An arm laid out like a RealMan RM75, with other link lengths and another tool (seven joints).
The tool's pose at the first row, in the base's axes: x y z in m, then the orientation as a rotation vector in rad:
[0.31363 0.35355 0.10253 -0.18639 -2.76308 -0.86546]
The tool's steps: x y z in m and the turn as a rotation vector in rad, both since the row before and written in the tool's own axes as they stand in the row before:
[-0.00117 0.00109 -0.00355 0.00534 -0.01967 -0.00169]
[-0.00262 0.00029 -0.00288 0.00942 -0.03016 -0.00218]
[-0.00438 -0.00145 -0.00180 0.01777 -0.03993 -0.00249]
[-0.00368 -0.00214 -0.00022 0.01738 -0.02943 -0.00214]
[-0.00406 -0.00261 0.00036 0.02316 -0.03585 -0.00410]
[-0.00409 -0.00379 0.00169 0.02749 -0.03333 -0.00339]
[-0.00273 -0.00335 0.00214 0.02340 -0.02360 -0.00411]
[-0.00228 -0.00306 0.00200 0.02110 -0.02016 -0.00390]
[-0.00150 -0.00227 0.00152 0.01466 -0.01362 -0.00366]
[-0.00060 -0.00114 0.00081 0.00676 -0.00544 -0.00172]
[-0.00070 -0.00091 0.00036 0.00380 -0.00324 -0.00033]
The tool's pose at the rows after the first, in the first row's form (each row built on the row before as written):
[0.31564 0.35234 0.10564 -0.19266 -2.78383 -0.86113]
[0.31872 0.35078 0.10746 -0.20274 -2.81595 -0.85241]
[0.32297 0.34825 0.10718 -0.21605 -2.86020 -0.83264]
[0.32620 0.34600 0.10556 -0.22503 -2.89430 -0.81136]
[0.32969 0.34354 0.10328 -0.23374 -2.93679 -0.78197]
[0.33298 0.34063 0.09945 -0.24206 -2.97771 -0.74480]
[0.33506 0.33835 0.09575 -0.24524 -3.00812 -0.71205]
[0.33681 0.33622 0.09244 -0.24731 -3.03425 -0.68190]
[0.33795 0.33462 0.09002 -0.24714 -3.05218 -0.66069]
[0.33838 0.33384 0.08879 -0.24666 -3.05961 -0.65077]
[0.33894 0.33306 0.08807 -0.24743 -3.06374 -0.64516]

